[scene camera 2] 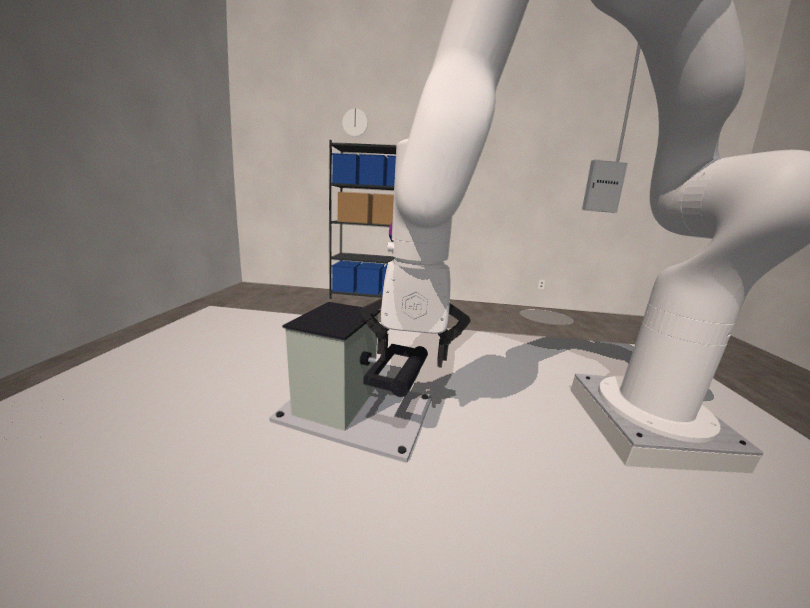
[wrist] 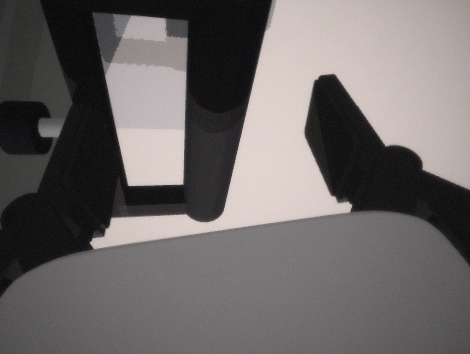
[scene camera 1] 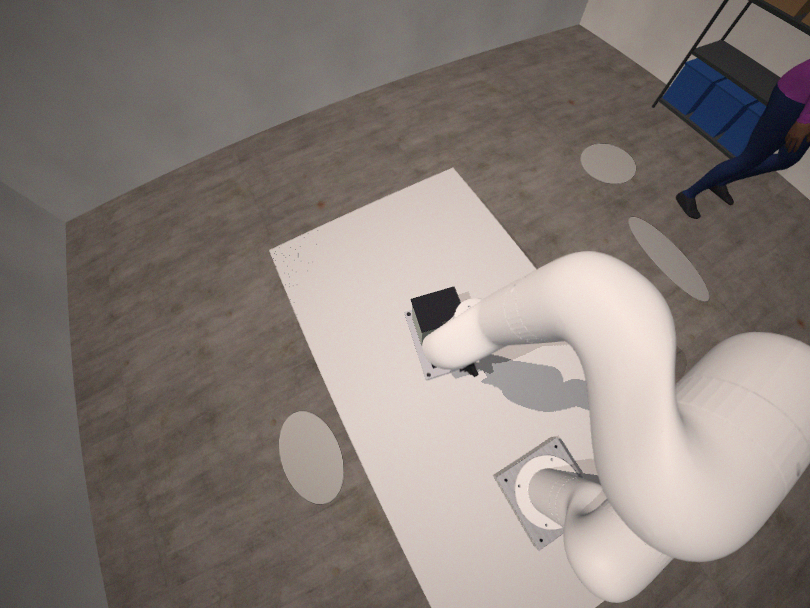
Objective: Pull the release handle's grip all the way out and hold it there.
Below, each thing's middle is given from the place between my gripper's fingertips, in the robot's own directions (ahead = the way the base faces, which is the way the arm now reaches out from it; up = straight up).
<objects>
Right now the grey base plate (wrist: 144, 58) is 110 mm below my hand, 90 mm ahead of it and 10 mm to the right of it.
</objects>
